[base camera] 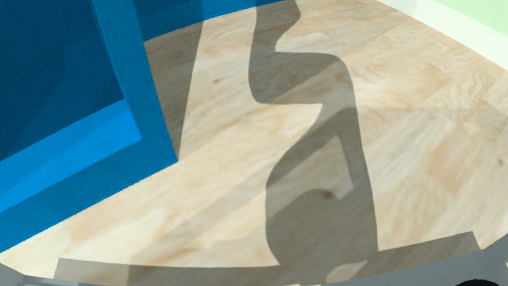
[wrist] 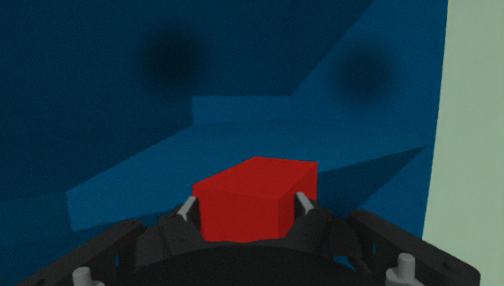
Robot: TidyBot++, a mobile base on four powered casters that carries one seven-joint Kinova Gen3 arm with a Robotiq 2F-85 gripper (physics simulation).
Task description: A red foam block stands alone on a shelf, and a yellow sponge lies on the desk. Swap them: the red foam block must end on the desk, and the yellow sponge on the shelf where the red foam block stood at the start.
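Frame: origin at the arm's base, x ahead, y down, z left, level; millimetres.
Seen in the pictures: gripper, between the fingertips: (wrist: 246,208).
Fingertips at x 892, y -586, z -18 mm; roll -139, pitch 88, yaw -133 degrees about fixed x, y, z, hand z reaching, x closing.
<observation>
A point is followed by its place in that frame.
The red foam block (wrist: 245,205) @(x 869, y -598, z -16 mm) is between the two fingertips at the bottom middle of the wrist view. My gripper (wrist: 246,208) @(x 892, y -586, z -17 mm) is shut on it, one finger on each side. Behind the block is the blue shelf compartment (wrist: 240,142) @(x 1114, y -594, z -14 mm), partly in shadow. The gripper does not show in the base camera view. The yellow sponge does not show in either view.
Blue furniture (base camera: 155,125) @(x 370, y 309, z 123 mm) stands at the left of the base camera view, with another blue panel at the top. A wooden floor (base camera: 425,150) @(x 370, y 396, z -312 mm) carries the arm's shadow. A pale wall (wrist: 470,125) @(x 1208, y -608, z -501 mm) is at the right of the wrist view.
</observation>
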